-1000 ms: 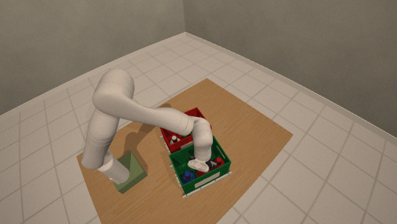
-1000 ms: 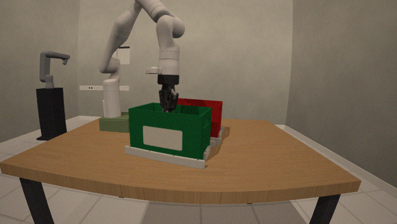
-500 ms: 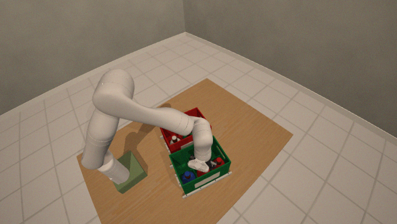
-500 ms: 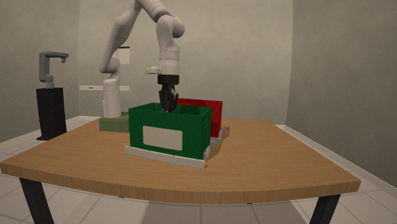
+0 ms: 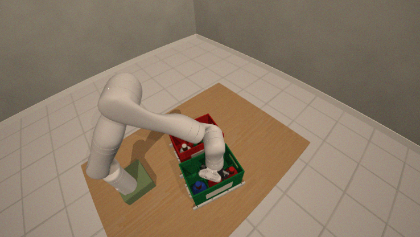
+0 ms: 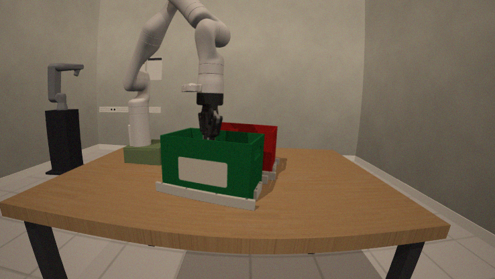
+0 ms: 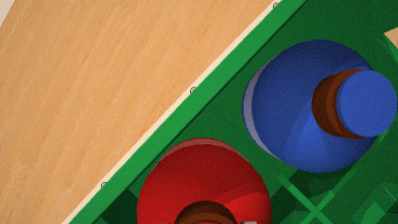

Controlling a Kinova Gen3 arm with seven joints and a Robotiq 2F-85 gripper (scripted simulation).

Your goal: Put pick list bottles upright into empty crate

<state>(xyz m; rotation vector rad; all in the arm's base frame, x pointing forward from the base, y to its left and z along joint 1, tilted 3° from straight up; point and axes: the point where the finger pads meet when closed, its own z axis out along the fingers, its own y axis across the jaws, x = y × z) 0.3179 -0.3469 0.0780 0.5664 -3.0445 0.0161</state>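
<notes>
Now: hand 7 cm above the red-label bottle. The rest, counted from my hand: green crate 2 cm ahead, 4 cm to the left, 7 cm below; red-labelled bottle 8 cm ahead, 4 cm to the right, 7 cm below; blue-label bottle 8 cm behind, 4 cm to the left, 7 cm below.
</notes>
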